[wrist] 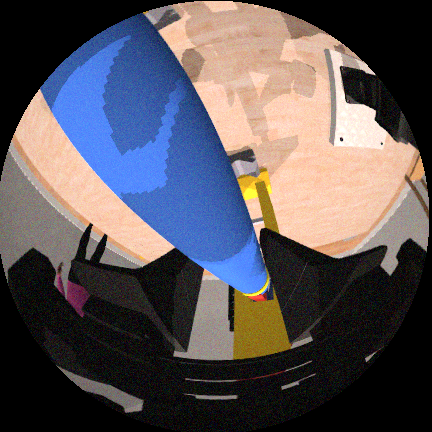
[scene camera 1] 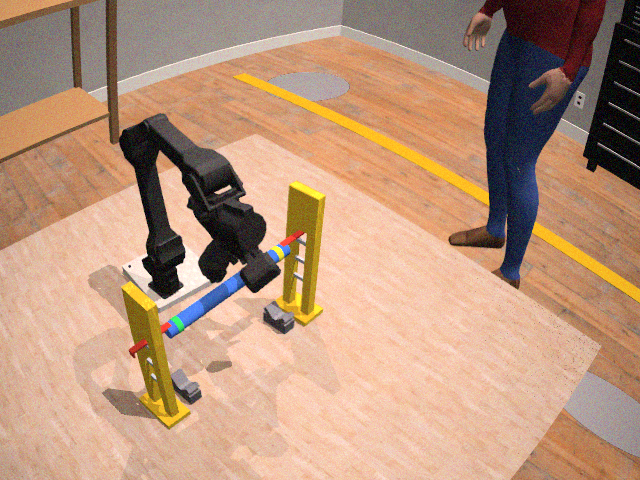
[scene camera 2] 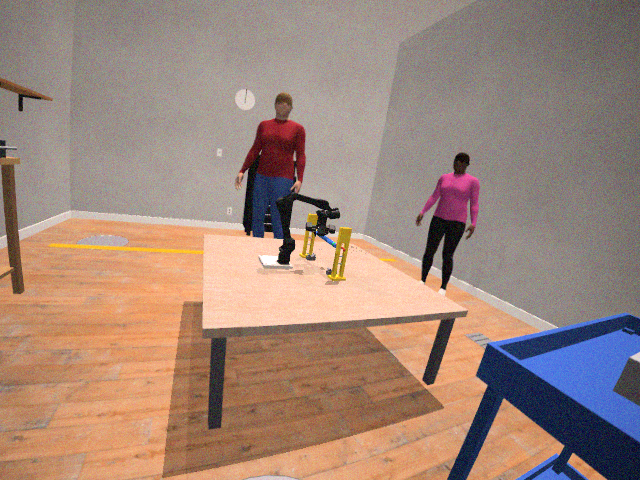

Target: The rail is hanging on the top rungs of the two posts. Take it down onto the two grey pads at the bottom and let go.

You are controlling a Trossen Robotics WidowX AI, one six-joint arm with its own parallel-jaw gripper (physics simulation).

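Pixels of known places: gripper, fingertip midpoint: [scene camera 2: 318, 237]; arm's base, link origin: [scene camera 1: 165, 285] [scene camera 2: 283, 262].
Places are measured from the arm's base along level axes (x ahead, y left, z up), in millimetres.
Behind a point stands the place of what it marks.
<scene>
The blue rail [scene camera 1: 209, 301] @[x 247, y -89, z 179 mm] [scene camera 2: 328, 241] @[x 224, y -110, z 169 mm] [wrist: 160, 169], with coloured bands at its ends, is held level in the air between two yellow posts [scene camera 1: 144, 333] @[x 250, y -245, z 214 mm] [scene camera 1: 305, 224] @[x 260, y 155, z 215 mm] [scene camera 2: 342, 248] @[x 228, y -253, z 169 mm] [wrist: 261, 326] @[x 250, y 155, z 230 mm]. It is at the height of the red top rungs [scene camera 1: 138, 348] @[x 234, y -255, z 172 mm] [scene camera 1: 292, 236] @[x 249, y 133, z 194 mm], with its ends by their tips on the arm's side. My gripper [scene camera 1: 259, 272] @[x 251, y 56, z 152 mm] [scene camera 2: 323, 230] @[x 251, y 56, z 152 mm] [wrist: 233, 234] @[x 251, y 56, z 152 mm] is shut on the rail right of its middle. The two grey pads [scene camera 1: 186, 385] @[x 244, y -171, z 6 mm] [scene camera 1: 279, 317] @[x 256, y 96, z 12 mm] [wrist: 243, 160] @[x 238, y 89, z 13 mm] sit on the table at the feet of the posts, below the rail.
The arm's white base plate [scene camera 1: 136, 272] @[x -86, y -24, z 2 mm] [wrist: 358, 120] @[x -2, y 66, z 1 mm] lies behind the posts on the wooden table [scene camera 1: 413, 362] @[x 530, y 193, z -17 mm] [scene camera 2: 270, 295] @[x -216, y -379, z -18 mm]. A person in red [scene camera 1: 518, 143] [scene camera 2: 277, 162] stands by the table. Another person in pink [scene camera 2: 451, 214] and a blue cart [scene camera 2: 523, 371] are further off.
</scene>
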